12 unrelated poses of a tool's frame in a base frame.
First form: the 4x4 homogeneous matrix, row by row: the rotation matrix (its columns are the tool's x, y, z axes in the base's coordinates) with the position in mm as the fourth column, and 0 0 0 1 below. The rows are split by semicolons.
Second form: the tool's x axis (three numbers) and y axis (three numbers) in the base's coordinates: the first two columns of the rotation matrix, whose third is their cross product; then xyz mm. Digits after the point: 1 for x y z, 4 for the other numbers.
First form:
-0.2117 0.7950 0.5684 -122.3; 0.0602 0.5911 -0.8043 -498.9; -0.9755 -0.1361 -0.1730 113.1; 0 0 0 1
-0.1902 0.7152 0.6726 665.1; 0.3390 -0.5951 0.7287 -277.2; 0.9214 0.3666 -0.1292 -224.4; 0 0 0 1
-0.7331 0.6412 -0.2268 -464.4; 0.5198 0.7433 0.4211 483.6; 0.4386 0.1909 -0.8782 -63.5; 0 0 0 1
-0.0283 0.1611 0.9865 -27.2; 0.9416 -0.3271 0.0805 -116.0; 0.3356 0.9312 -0.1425 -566.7; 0 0 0 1
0.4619 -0.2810 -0.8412 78.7; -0.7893 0.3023 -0.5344 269.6; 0.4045 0.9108 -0.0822 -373.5; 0 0 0 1
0.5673 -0.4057 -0.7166 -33.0; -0.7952 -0.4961 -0.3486 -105.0; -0.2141 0.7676 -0.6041 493.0; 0 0 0 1
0.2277 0.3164 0.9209 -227.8; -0.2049 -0.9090 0.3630 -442.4; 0.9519 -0.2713 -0.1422 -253.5; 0 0 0 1
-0.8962 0.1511 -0.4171 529.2; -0.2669 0.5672 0.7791 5.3; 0.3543 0.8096 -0.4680 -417.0; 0 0 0 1
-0.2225 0.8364 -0.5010 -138.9; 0.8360 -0.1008 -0.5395 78.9; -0.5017 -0.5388 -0.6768 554.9; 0 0 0 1
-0.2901 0.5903 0.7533 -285.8; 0.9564 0.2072 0.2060 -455.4; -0.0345 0.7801 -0.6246 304.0; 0 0 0 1
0.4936 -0.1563 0.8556 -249.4; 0.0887 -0.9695 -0.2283 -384.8; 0.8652 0.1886 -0.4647 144.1; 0 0 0 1
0.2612 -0.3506 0.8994 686.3; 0.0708 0.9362 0.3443 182.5; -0.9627 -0.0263 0.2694 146.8; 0 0 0 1
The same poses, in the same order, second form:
-0.2117 0.0602 -0.9755 0.7950 0.5911 -0.1361 -122.3 -498.9 113.1
-0.1902 0.3390 0.9214 0.7152 -0.5951 0.3666 665.1 -277.2 -224.4
-0.7331 0.5198 0.4386 0.6412 0.7433 0.1909 -464.4 483.6 -63.5
-0.0283 0.9416 0.3356 0.1611 -0.3271 0.9312 -27.2 -116.0 -566.7
0.4619 -0.7893 0.4045 -0.2810 0.3023 0.9108 78.7 269.6 -373.5
0.5673 -0.7952 -0.2141 -0.4057 -0.4961 0.7676 -33.0 -105.0 493.0
0.2277 -0.2049 0.9519 0.3164 -0.9090 -0.2713 -227.8 -442.4 -253.5
-0.8962 -0.2669 0.3543 0.1511 0.5672 0.8096 529.2 5.3 -417.0
-0.2225 0.8360 -0.5017 0.8364 -0.1008 -0.5388 -138.9 78.9 554.9
-0.2901 0.9564 -0.0345 0.5903 0.2072 0.7801 -285.8 -455.4 304.0
0.4936 0.0887 0.8652 -0.1563 -0.9695 0.1886 -249.4 -384.8 144.1
0.2612 0.0708 -0.9627 -0.3506 0.9362 -0.0263 686.3 182.5 146.8

